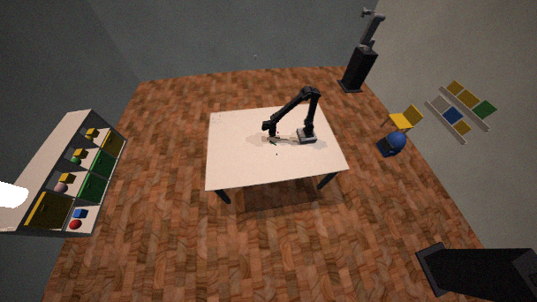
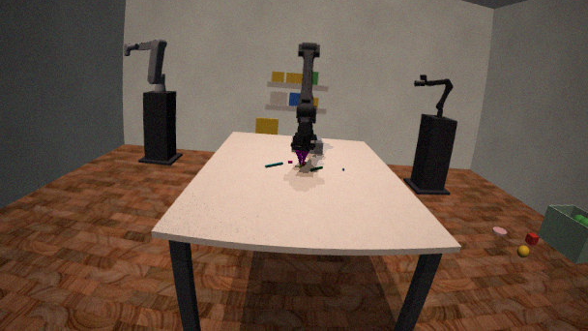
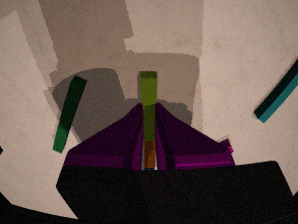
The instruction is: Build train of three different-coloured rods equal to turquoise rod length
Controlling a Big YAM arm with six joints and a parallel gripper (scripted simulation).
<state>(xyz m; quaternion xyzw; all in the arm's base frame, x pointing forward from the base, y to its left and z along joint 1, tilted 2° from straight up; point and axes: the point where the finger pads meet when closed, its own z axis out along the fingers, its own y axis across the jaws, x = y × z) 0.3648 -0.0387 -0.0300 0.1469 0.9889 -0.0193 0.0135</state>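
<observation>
Right now the lime rod is 1 cm below my hand. Round my hand: magenta rod (7 cm behind, 5 cm to the right, 2 cm below); orange rod (5 cm behind, 1 cm to the left, 2 cm below); green rod (7 cm to the left, 2 cm below).
</observation>
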